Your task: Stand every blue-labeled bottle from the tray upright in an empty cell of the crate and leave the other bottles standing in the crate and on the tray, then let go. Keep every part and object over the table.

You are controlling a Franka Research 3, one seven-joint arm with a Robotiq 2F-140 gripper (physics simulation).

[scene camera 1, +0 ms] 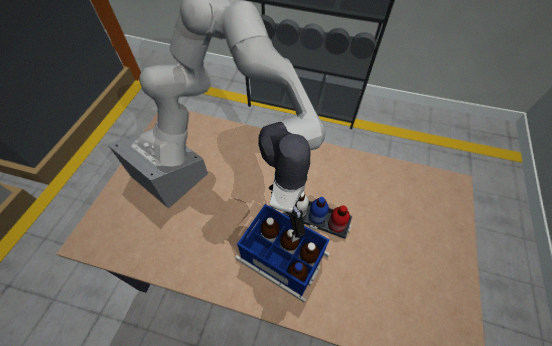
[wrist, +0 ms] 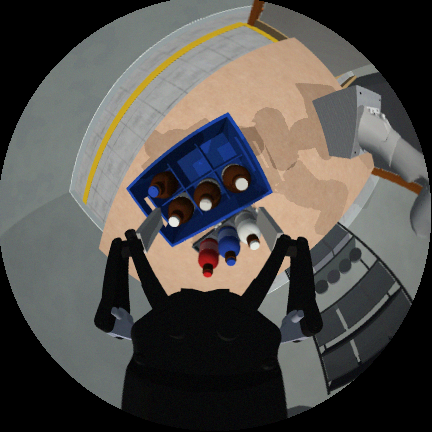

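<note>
A blue crate (scene camera 1: 247, 255) (wrist: 253, 162) stands on the table. Its row nearest the tray holds three brown bottles with white caps. The other row holds a brown bottle with a blue cap (scene camera 1: 298, 271) (wrist: 162, 185) at one end and has two empty cells (wrist: 194, 164) (wrist: 218, 147). A dark tray (scene camera 1: 347, 231) (wrist: 197, 245) beside the crate holds an upright white bottle (scene camera 1: 302, 205) (wrist: 248, 230), a blue bottle (scene camera 1: 319, 212) (wrist: 228, 244) in the middle and a red bottle (scene camera 1: 340, 220) (wrist: 208, 256). My gripper (wrist: 208, 215) is open and empty above the crate's tray side and the tray; its hand partly hides the white bottle in the scene view.
The wooden table (scene camera 1: 400, 250) (wrist: 310, 215) carries the arm's grey base (scene camera 1: 165, 175) (wrist: 337, 122) on the robot's side. A black shelf rack (scene camera 1: 367, 95) stands on the floor behind the table. The crate's walls and dividers rise around its bottles, close to the tray.
</note>
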